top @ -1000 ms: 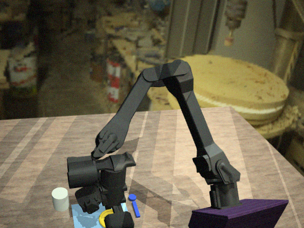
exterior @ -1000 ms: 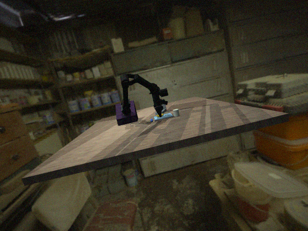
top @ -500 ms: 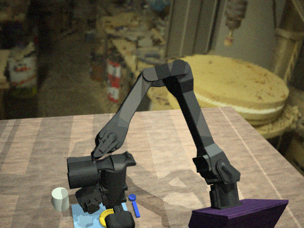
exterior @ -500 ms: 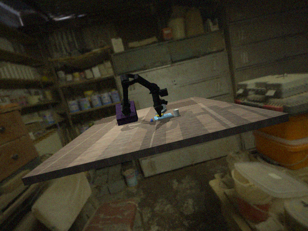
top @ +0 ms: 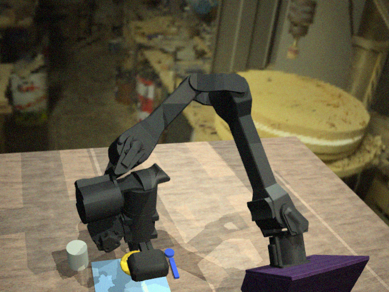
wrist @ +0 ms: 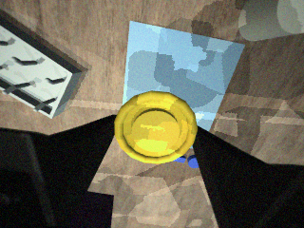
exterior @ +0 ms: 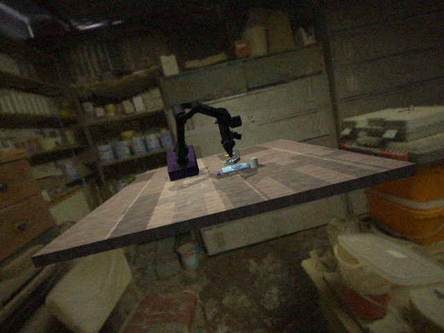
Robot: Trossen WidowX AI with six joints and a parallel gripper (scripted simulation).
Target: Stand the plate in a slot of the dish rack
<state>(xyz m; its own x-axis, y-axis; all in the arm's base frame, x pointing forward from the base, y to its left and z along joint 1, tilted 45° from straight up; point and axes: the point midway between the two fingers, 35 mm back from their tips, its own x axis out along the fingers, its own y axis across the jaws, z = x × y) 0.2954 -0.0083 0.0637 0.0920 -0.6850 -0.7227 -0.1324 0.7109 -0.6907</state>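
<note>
My gripper tip is now 180 mm to the right of the grey dish rack and 50 mm above it. From my gripper tip the other things lie so: blue spoon: 90 mm behind, 70 mm to the right, 70 mm below; then yellow plate: 10 mm above; then pale cup: 120 mm ahead, 80 mm to the right, 50 mm below.
</note>
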